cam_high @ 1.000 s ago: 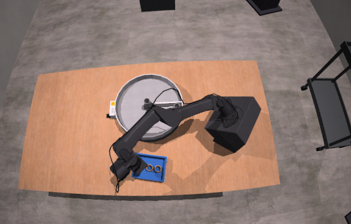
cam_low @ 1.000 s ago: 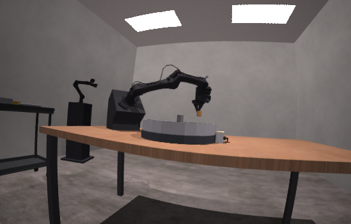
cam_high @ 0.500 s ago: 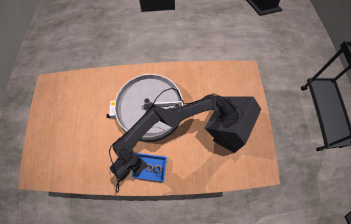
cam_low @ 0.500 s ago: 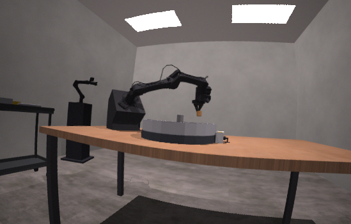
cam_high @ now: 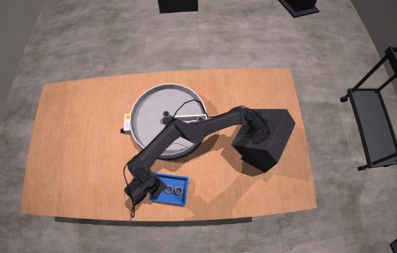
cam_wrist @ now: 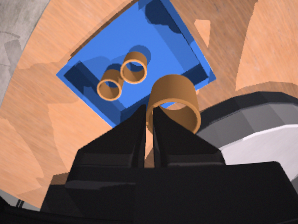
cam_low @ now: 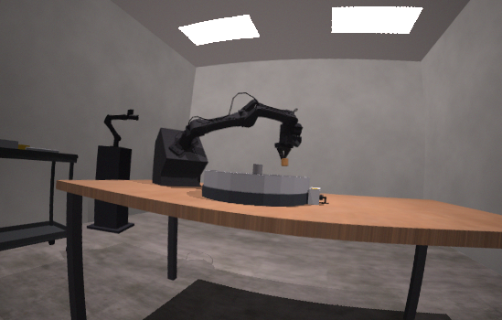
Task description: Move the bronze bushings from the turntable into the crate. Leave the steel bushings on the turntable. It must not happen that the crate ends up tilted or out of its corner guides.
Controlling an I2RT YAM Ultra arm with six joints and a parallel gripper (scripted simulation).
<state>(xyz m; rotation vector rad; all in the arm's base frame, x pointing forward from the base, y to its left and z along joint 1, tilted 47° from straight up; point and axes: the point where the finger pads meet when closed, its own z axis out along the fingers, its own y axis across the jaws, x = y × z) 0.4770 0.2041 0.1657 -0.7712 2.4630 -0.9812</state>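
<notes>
The blue crate is 16 cm below my hand, 3 cm behind it and 1 cm to the left of it. Also, from my hand: round grey turntable: 34 cm to the right, 16 cm behind, 13 cm below.
</notes>
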